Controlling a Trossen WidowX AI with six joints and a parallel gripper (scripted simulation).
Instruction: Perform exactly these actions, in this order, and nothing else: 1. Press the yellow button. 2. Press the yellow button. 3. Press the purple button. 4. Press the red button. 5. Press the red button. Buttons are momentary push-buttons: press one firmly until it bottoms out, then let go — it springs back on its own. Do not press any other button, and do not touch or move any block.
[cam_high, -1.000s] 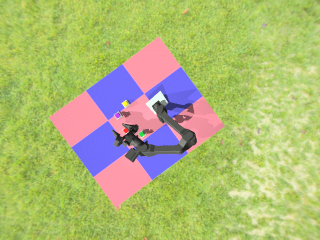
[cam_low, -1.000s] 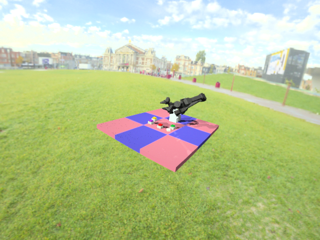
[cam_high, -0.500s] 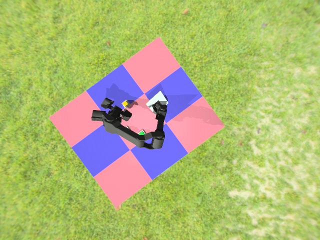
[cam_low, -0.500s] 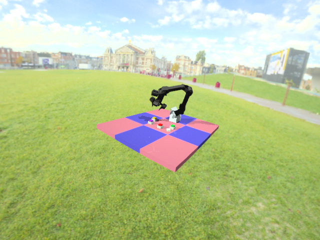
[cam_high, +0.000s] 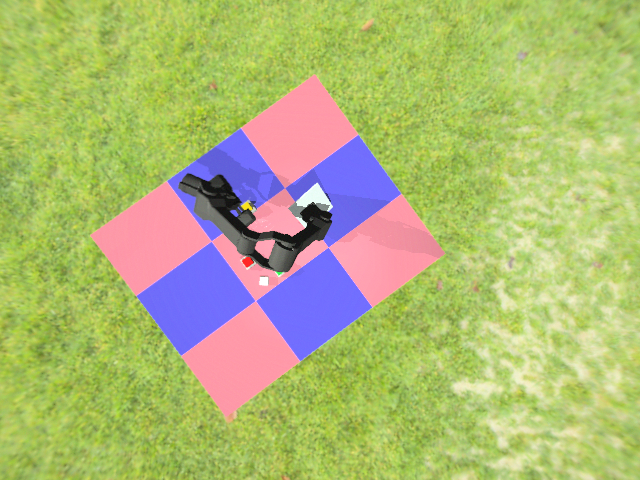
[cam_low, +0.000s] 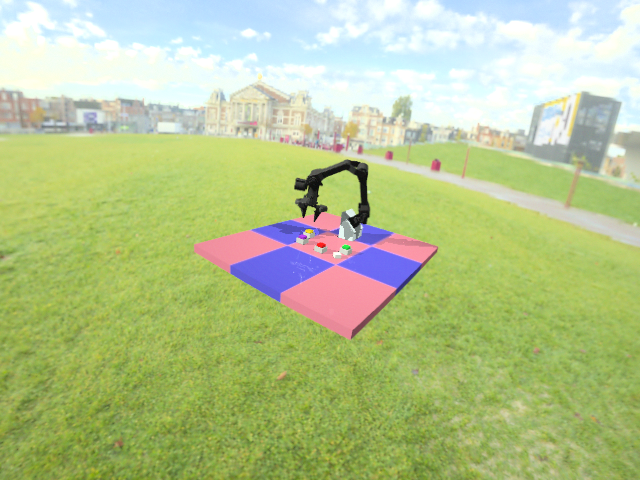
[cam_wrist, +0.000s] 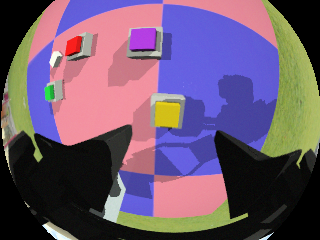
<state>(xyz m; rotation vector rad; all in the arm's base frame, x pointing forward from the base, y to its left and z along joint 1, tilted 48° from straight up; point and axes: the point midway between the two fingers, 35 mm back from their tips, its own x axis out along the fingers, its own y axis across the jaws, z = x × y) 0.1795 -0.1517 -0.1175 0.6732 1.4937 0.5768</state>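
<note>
Right now the yellow button is 70 mm below my gripper tip, 10 mm to the left of it and 10 mm behind it. Round my gripper tip: green button: 270 mm to the left, 70 mm below, 50 mm ahead; then red button: 170 mm to the left, 130 mm ahead, 70 mm below; then purple button: 100 mm ahead, 70 mm below, 40 mm to the left.
</note>
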